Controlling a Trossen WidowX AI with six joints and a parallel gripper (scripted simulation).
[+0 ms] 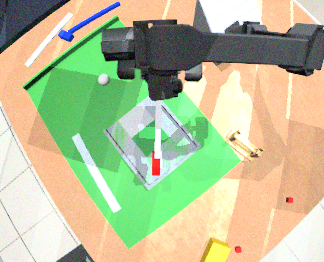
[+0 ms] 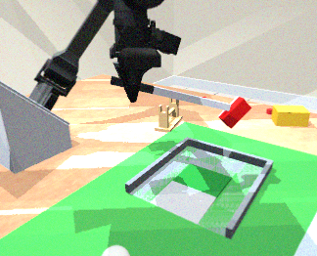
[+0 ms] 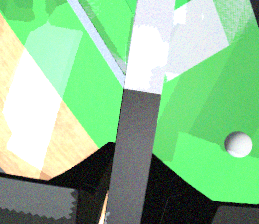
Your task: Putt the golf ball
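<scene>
Right now the red putter is 7 cm ahead of my gripper tip, 9 cm to the left of it and 1 cm below it. The rest, counted from my gripper tip: grey frame (11 cm ahead, 10 cm to the left, 17 cm below); white golf ball (12 cm ahead, 19 cm to the right, 16 cm below); green mat (16 cm ahead, 4 cm to the right, 18 cm below).
</scene>
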